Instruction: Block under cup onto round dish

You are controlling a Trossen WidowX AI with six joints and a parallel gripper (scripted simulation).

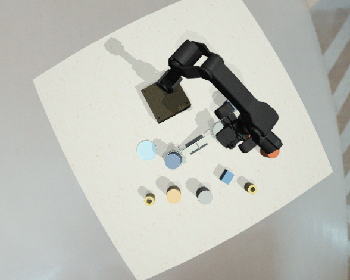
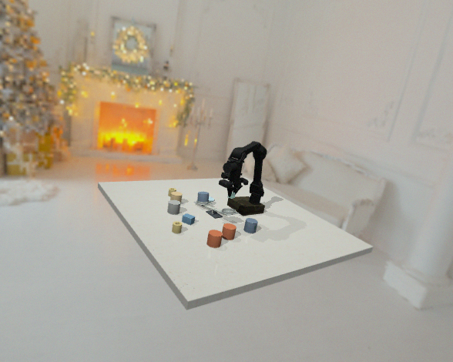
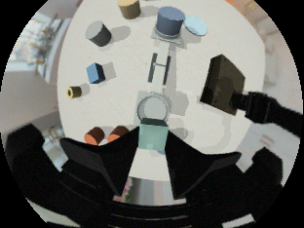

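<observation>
The round pale blue dish lies 37 cm to the right of my gripper tip, 17 cm below it and 1 cm behind it. The rest, counted from my gripper tip: small balance 13 cm below, 12 cm to the right, 3 cm ahead; then blue block 23 cm ahead, 15 cm below, 2 cm to the right; then pale green block 1 cm above.
</observation>
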